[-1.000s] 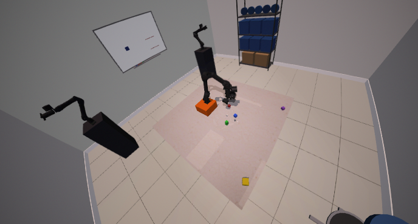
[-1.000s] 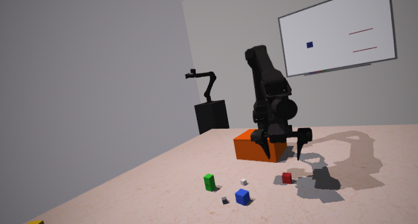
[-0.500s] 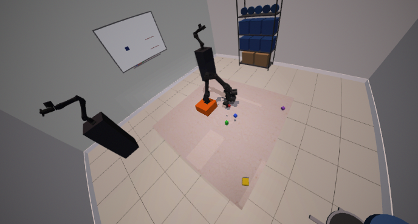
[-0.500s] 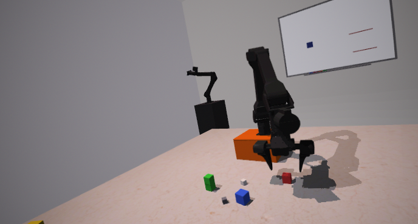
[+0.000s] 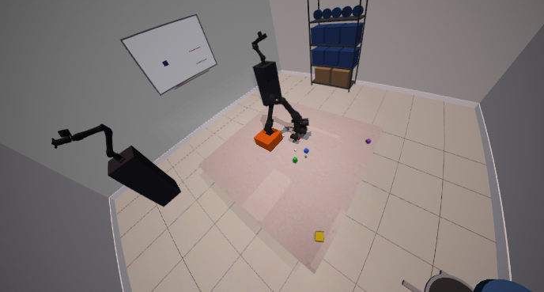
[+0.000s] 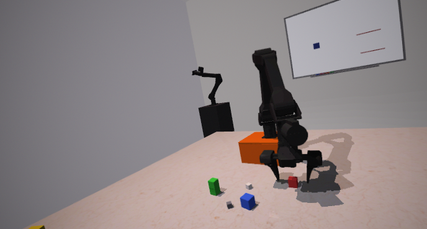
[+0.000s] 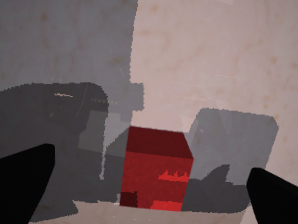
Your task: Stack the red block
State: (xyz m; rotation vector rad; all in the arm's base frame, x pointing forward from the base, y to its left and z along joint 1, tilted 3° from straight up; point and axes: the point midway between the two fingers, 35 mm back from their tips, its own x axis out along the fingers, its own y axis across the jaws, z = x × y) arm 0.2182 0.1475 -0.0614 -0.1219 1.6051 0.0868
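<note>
The red block lies right at my gripper tip. Also, from my gripper tip: purple block (540 mm ahead, 290 mm to the left); then yellow block (580 mm ahead, 590 mm to the right, 10 mm above); then blue block (150 mm ahead, 90 mm to the right).
</note>
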